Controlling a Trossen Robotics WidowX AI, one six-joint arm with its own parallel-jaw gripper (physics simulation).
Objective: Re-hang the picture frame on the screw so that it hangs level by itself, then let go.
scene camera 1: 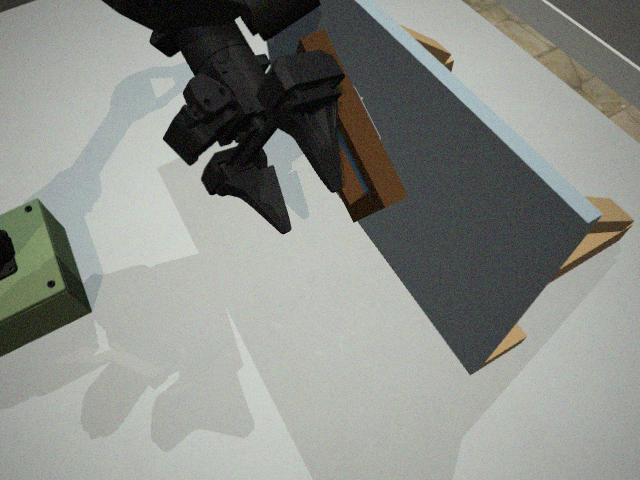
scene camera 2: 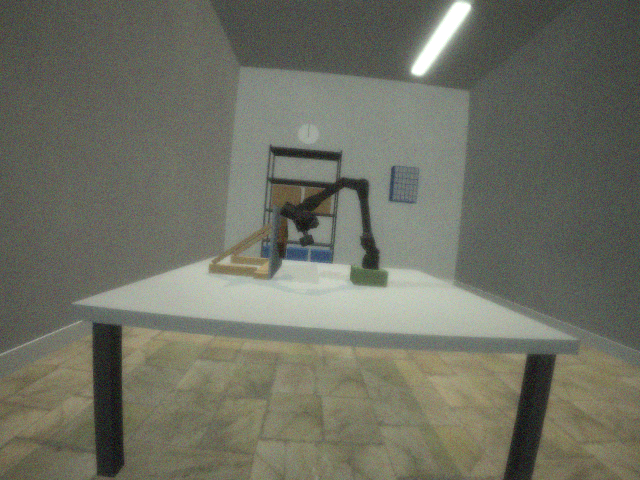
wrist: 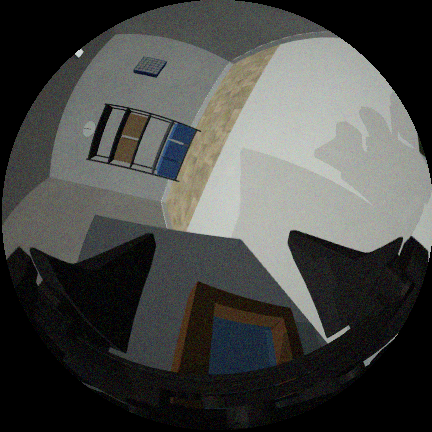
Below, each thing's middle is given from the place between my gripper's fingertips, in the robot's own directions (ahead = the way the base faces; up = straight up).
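Labels:
My gripper: 30 mm above the brown picture frame [scene camera 1: 370, 183], 80 mm to the right of it, 80 mm short of it. Wooden support [scene camera 1: 610, 228]: 70 mm below my hand, 240 mm ahead of it, 70 mm to the left of it.

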